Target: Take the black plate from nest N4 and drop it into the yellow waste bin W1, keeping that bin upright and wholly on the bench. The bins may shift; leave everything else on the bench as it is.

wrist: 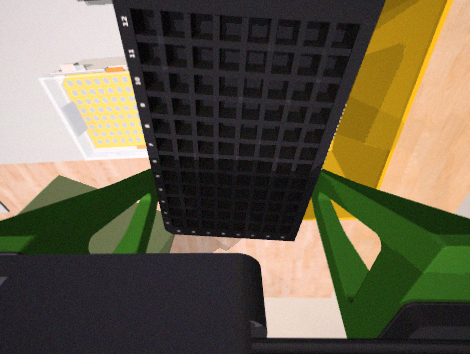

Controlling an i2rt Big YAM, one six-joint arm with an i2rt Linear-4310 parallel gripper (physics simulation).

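Places are measured from the arm's base along level axes (x ahead, y left, z up), in metres.
Pixels of known places: gripper, between the fingertips: (234, 177).
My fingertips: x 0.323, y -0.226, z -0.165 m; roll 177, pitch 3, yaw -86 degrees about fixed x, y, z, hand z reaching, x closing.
Observation:
For each thing: its top centre in the pictures, then the offset to it from my fingertips. Level surfaces: height alone.
- black plate, centre of its top: (235, 161) dy +0.000, dx +0.022, dz +0.016 m
- yellow waste bin, centre of its top: (305, 140) dy -0.049, dx -0.002, dz -0.053 m
- white-framed rack with a yellow perforated top, centre of its top: (123, 121) dy +0.109, dx -0.026, dz -0.103 m
- pale grey surface, height of its surface: dz -0.173 m
The black plate (240, 117), a grid of square wells with numbers along its left edge, fills the middle of the wrist view. My gripper (234, 177) is shut on it, one green finger at each long side, and holds it raised above the bench. The yellow waste bin (417, 95) shows behind the plate's right side, from the top of the view down to beside the right fingertip. Part of the bin is hidden by the plate. The plate overlaps only its left part in this view. Nest N4 cannot be made out.
A white-framed rack with a yellow perforated top (102, 112) stands on a pale grey surface (30, 115) at the left, partly behind the plate. An olive-green shape (60, 197) lies behind the left finger. Wooden bench (440, 145) shows at the right. A pale patch (300, 315) lies at the bottom.

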